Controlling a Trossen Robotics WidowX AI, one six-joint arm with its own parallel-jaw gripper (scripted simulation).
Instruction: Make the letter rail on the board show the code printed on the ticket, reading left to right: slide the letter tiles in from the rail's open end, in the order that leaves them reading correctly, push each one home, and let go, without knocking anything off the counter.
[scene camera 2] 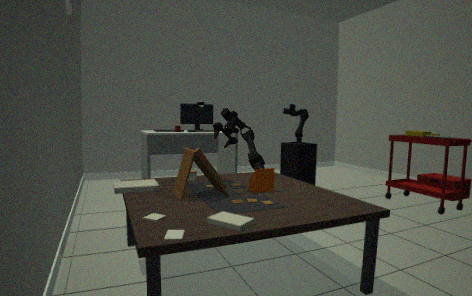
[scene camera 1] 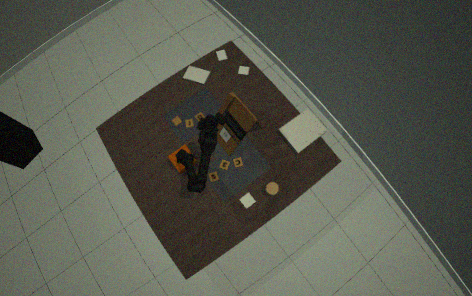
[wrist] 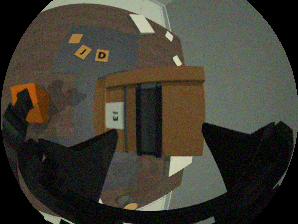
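Labels:
On a wooden board (wrist: pixel 164 108), that's the same spot as the one you get on the board (scene camera 1: pixel 234 117).

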